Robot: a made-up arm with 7 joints.
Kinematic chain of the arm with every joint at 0, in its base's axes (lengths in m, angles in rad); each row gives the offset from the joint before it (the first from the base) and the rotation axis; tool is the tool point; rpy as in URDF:
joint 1: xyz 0 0 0.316 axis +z
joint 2: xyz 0 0 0 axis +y
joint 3: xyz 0 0 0.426 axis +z
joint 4: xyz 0.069 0 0 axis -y
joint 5: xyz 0.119 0 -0.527 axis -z
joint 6: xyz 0 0 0 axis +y
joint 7: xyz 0.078 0 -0.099 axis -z
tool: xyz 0 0 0 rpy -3.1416 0 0
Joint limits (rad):
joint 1: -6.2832..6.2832
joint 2: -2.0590..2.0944
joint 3: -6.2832..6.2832
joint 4: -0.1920..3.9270
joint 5: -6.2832..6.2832
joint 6: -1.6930..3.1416
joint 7: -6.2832..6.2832
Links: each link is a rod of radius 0.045 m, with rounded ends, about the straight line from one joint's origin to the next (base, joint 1, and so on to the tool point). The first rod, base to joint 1, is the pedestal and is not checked.
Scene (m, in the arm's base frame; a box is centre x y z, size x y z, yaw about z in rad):
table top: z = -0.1
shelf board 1: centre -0.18 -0.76 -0 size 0.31 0.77 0.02 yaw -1.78
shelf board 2: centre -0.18 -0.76 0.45 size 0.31 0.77 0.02 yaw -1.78
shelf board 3: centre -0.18 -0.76 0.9 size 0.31 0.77 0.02 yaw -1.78
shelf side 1: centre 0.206 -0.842 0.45 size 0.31 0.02 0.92 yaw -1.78
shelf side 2: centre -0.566 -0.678 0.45 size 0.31 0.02 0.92 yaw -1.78
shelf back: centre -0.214 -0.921 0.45 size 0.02 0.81 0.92 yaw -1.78
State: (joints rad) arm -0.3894 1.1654 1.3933 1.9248 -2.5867 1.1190 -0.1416
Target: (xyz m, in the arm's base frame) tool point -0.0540 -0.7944 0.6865
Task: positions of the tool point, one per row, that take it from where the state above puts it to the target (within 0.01 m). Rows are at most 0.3 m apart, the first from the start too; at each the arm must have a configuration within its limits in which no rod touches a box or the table.
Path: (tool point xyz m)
1: 0.9274 0.1102 0.5451
2: 0.8669 -0.0769 0.5551
3: 0.7412 -0.2834 0.5733
4: 0.5332 -0.4490 0.6123
5: 0.2711 -0.5121 0.6594
6: 0.0189 -0.4509 0.6865
7: 0.0109 -0.5639 0.7162
8: -0.0140 -0.6813 0.7167
9: -0.0540 -0.7944 0.6865

